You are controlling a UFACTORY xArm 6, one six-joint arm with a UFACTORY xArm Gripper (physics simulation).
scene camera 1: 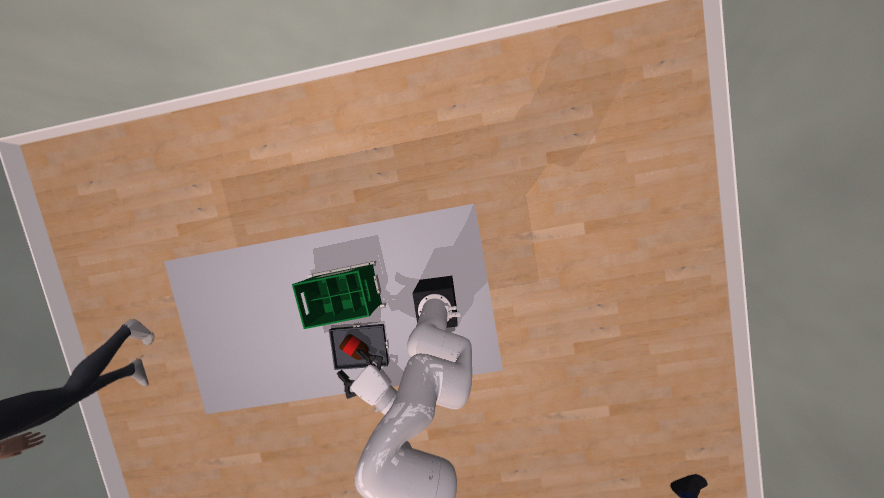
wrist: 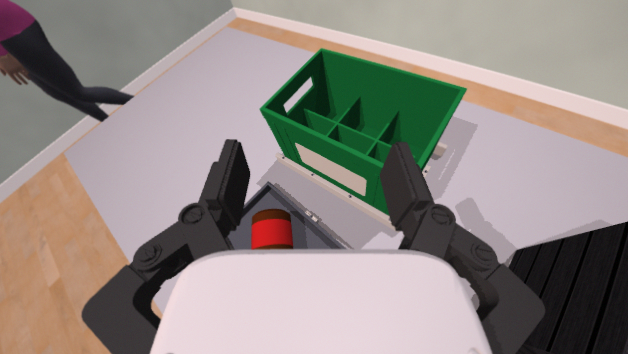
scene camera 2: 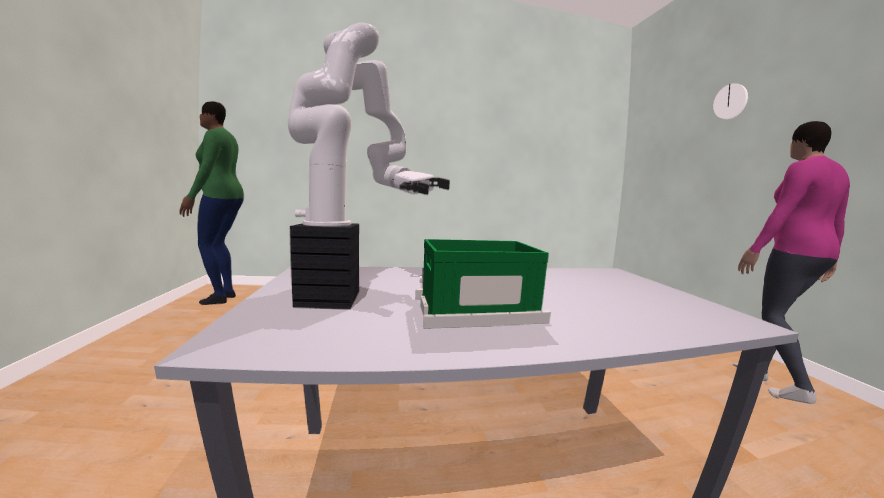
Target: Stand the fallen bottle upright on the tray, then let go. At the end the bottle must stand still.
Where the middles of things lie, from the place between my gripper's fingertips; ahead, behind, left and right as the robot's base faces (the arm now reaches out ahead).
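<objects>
There's a dark grey tray (scene camera 1: 373, 336) that's 90 mm ahead of my hand, 100 mm to the left of it and 310 mm below it. The green crate (scene camera 2: 460, 276) is 110 mm ahead of my hand, 180 mm to the right of it and 230 mm below it. And the brown bottle (wrist: 271, 229), that's 90 mm ahead of my hand, 90 mm to the left of it and 280 mm below it.
</objects>
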